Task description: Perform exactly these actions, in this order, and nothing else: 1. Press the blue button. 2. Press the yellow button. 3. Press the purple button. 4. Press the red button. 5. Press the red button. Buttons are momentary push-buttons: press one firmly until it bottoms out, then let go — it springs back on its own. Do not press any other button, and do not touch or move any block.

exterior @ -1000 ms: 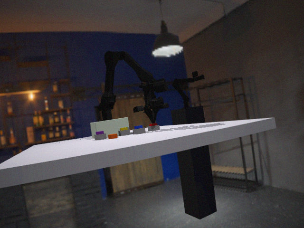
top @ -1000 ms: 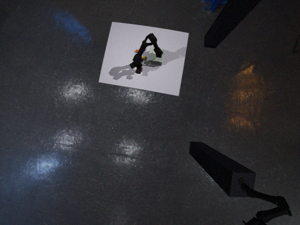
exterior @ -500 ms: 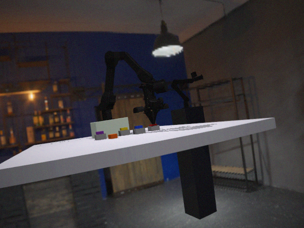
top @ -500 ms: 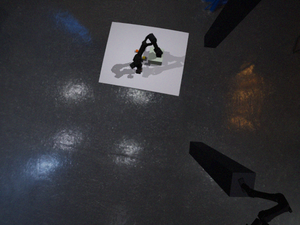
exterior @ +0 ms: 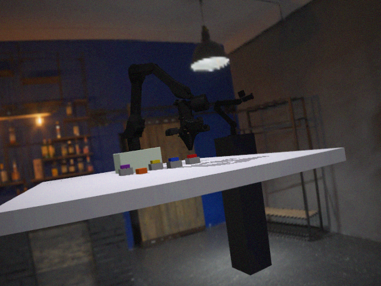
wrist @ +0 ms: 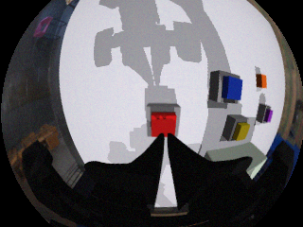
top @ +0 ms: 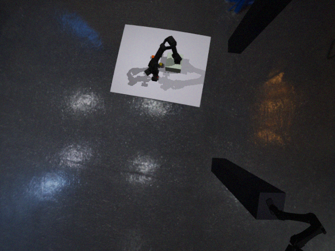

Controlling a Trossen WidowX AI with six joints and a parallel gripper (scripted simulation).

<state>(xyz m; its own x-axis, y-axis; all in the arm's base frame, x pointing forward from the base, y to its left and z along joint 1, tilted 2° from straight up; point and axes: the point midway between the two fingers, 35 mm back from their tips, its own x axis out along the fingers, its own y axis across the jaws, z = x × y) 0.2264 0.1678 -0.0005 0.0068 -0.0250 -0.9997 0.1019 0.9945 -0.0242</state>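
Right now my gripper tip is 30 mm above the red button. Round my gripper tip: orange block (70 mm ahead, 260 mm to the right, 50 mm below); then yellow button (30 mm behind, 150 mm to the right, 20 mm below); then blue button (50 mm ahead, 110 mm to the right, 30 mm below).
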